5 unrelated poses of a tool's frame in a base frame.
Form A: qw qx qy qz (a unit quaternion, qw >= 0); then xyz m.
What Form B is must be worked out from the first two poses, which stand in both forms.
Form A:
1: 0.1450, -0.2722, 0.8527, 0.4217, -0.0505, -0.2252, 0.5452
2: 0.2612, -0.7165, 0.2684, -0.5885, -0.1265, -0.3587, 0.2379
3: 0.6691, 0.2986, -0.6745, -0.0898, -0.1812, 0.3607, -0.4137
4: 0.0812, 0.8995, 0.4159, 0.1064, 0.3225, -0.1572, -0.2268
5: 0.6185, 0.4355, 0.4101, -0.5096, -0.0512, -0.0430, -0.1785
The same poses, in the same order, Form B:
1: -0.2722, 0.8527, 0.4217, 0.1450, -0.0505, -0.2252, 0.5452
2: -0.7165, 0.2684, -0.5885, 0.2612, -0.1265, -0.3587, 0.2379
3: 0.2986, -0.6745, -0.0898, 0.6691, -0.1812, 0.3607, -0.4137
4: 0.8995, 0.4159, 0.1064, 0.0812, 0.3225, -0.1572, -0.2268
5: 0.4355, 0.4101, -0.5096, 0.6185, -0.0512, -0.0430, -0.1785
